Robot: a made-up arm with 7 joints.
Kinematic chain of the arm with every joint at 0, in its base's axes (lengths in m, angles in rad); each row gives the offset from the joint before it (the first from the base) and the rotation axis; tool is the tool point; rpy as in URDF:
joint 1: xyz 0 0 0.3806 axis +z
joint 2: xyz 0 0 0 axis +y
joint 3: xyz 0 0 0.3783 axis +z
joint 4: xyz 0.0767 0 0 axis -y
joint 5: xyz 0.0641 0 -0.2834 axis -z
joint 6: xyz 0 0 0 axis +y
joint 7: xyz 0.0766 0 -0.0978 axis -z
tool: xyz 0 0 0 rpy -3.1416 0 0
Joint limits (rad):
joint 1: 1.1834..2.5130
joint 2: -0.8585..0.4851
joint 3: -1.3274..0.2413
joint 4: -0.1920..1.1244
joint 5: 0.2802..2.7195
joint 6: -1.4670..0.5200
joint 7: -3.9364..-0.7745
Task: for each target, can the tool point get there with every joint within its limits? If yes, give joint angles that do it. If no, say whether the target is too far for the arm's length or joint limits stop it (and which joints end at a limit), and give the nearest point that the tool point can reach.
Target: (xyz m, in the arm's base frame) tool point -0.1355 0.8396 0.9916
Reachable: no: too far | nearest point -0.0774 0.4799 0.7298 | short by 0.449 m
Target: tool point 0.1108 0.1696 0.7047
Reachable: yes | joints 2.1386 -0.4806 -0.3533 0.9862 2.1546 -1.2987 -3.3615
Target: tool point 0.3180 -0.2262 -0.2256
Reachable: no: joint limits stop it (at a limit: joint 1, joint 2, joint 5) | nearest point 0.2132 0.0074 0.3227 | short by 0.605 m
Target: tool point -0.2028 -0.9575 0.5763
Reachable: no: too far | nearest point 0.1980 -0.4086 0.6362 | short by 0.682 m
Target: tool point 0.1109 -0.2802 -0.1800
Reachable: no: joint limits stop it (at a limit: joint 1, joint 2, joint 3, joint 4) | nearest point 0.0669 -0.1177 0.3355 | short by 0.542 m
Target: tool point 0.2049 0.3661 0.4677
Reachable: yes | joints 2.0131 0.3662 -0.8706 0.5801 0.7169 -0.3780 -3.0029
